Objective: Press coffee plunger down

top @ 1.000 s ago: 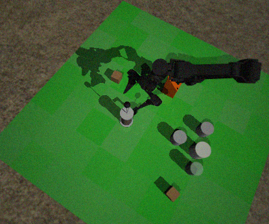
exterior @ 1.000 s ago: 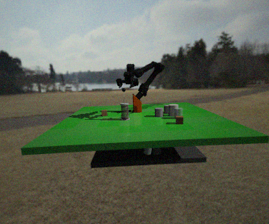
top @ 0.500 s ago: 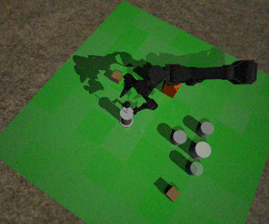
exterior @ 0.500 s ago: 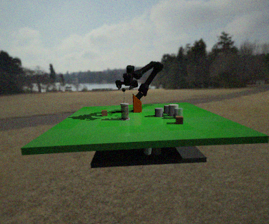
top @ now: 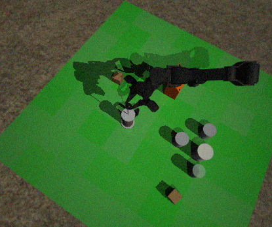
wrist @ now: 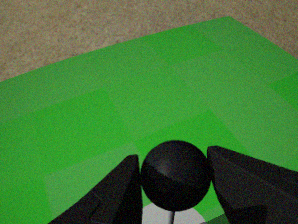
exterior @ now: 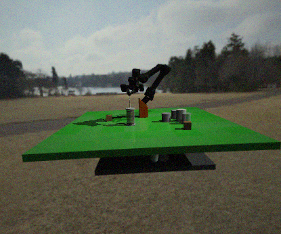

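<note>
My gripper tip is now 20 mm past the coffee press, 10 mm to the right of it and 120 mm above it.
</note>
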